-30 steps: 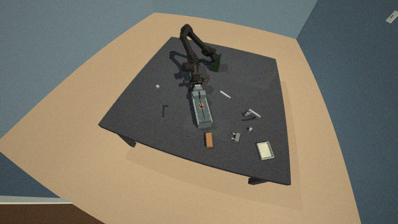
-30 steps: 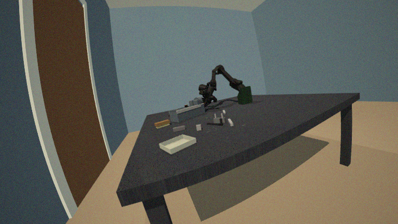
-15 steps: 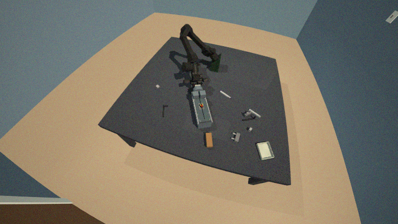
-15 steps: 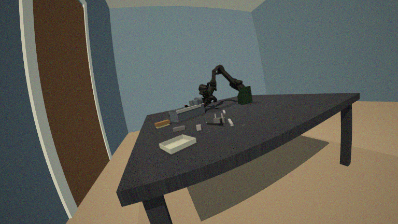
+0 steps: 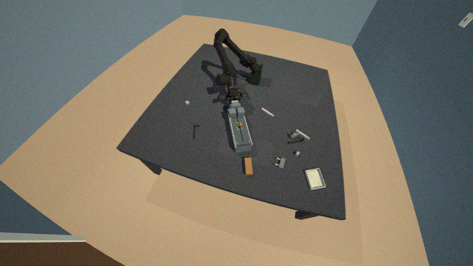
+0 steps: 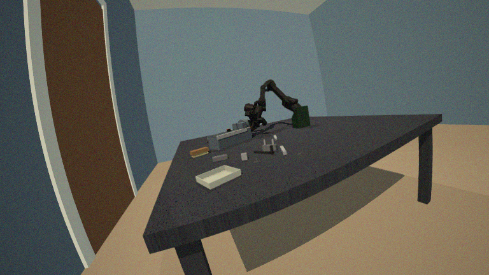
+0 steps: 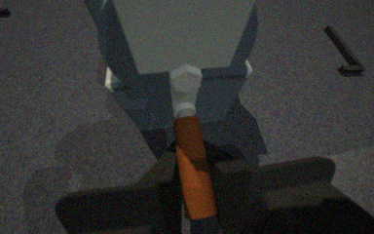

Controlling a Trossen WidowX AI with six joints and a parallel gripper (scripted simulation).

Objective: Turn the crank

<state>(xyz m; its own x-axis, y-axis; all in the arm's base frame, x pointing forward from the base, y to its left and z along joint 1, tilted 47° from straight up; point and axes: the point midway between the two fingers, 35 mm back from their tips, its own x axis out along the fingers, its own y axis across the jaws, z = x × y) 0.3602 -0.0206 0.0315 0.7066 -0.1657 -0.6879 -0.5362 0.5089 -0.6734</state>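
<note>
Right now my gripper tip is 40 mm below the crank. The rest, counted from my gripper tip: orange crank handle (20 mm behind, 10 mm to the right, 30 mm above); red pointer (140 mm ahead, 100 mm to the left, 50 mm above); orange block (310 mm ahead, 220 mm to the left, 20 mm below).
</note>
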